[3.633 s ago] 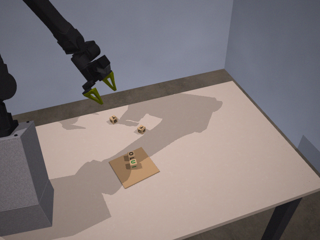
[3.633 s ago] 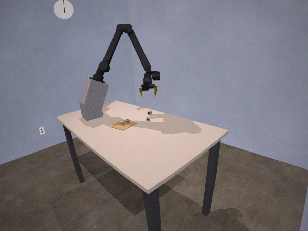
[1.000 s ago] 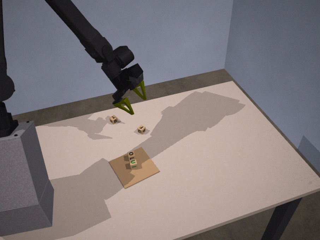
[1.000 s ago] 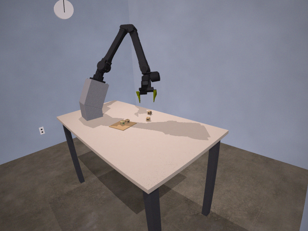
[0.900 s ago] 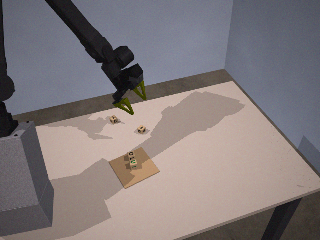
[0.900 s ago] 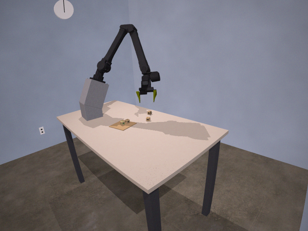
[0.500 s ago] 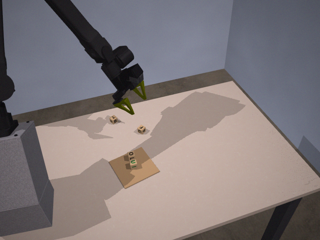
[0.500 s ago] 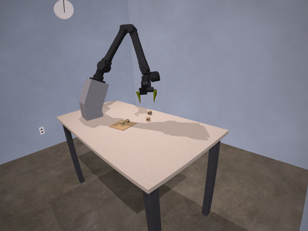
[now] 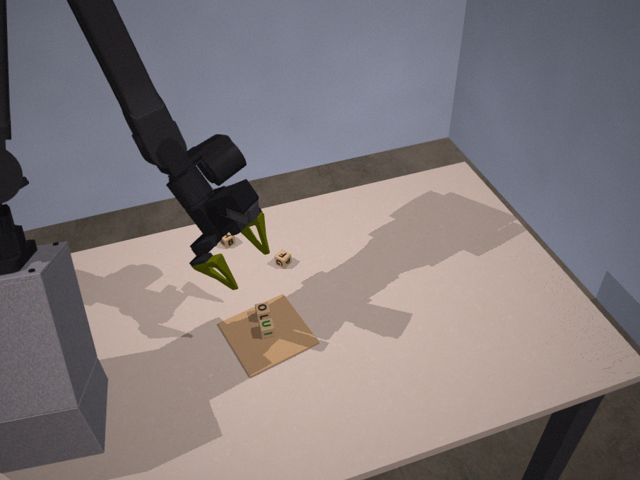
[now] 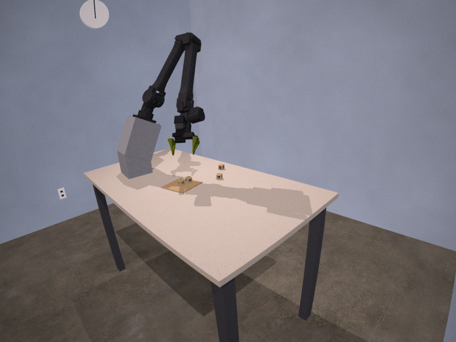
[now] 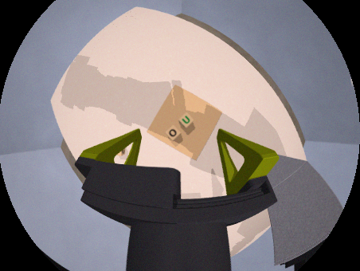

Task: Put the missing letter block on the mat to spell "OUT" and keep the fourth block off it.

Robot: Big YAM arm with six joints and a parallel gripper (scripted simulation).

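The T block is 20 mm behind my hand, 230 mm to the left of it and 130 mm below it. From my hand the other things lie so: U block (10 mm ahead, 30 mm to the right, 130 mm below); then mat (10 mm ahead, 30 mm to the right, 140 mm below).
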